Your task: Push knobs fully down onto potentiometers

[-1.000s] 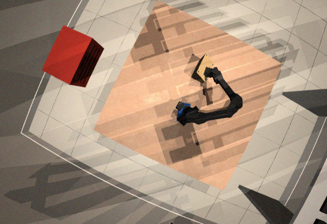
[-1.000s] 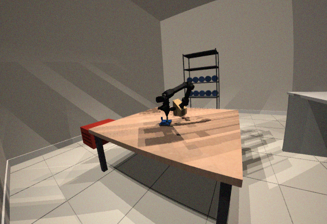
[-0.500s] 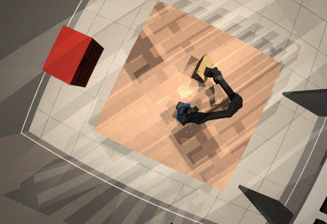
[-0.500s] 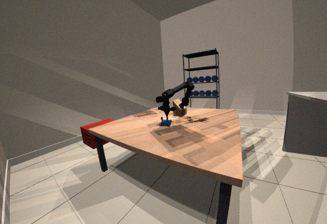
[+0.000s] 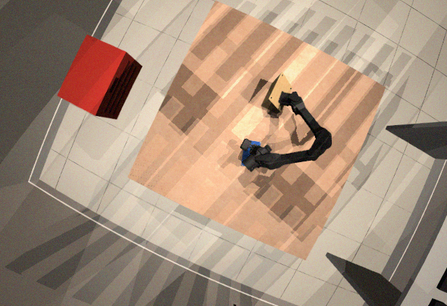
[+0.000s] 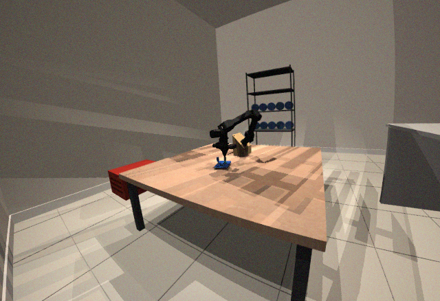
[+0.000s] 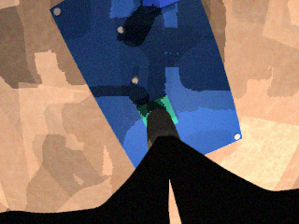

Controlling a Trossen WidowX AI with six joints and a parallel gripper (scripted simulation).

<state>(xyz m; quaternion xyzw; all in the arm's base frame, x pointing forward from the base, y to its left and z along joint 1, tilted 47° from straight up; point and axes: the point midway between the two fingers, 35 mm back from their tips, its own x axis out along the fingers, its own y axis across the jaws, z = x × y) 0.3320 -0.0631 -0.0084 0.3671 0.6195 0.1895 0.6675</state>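
The grey knob lies 20 mm below my gripper tip. Also, from my gripper tip: green potentiometer 30 mm below; then dark knob 80 mm ahead, 20 mm to the right, 10 mm above.
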